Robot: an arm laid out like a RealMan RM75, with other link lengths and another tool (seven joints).
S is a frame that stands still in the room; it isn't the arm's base.
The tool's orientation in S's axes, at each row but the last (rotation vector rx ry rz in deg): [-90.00, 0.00, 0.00]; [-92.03, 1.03, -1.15]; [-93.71, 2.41, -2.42]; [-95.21, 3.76, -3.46]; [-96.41, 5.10, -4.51]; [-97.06, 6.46, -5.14]
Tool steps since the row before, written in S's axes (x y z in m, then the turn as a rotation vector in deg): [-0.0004, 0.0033, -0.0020, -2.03, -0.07, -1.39]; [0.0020, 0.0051, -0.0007, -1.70, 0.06, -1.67]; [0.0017, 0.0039, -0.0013, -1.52, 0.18, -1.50]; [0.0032, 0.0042, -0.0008, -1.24, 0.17, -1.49]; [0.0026, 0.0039, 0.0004, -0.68, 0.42, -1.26]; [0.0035, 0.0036, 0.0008, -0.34, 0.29, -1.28]
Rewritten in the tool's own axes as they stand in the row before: [-0.0004, 0.0020, 0.0033, -2.03, 1.39, -0.07]; [0.0019, 0.0005, 0.0052, -1.70, 1.67, 0.08]; [0.0015, 0.0010, 0.0041, -1.53, 1.49, 0.20]; [0.0029, 0.0004, 0.0045, -1.25, 1.48, 0.21]; [0.0022, -0.0009, 0.0041, -0.72, 1.21, 0.49]; [0.0030, -0.0013, 0.0039, -0.37, 1.24, 0.40]
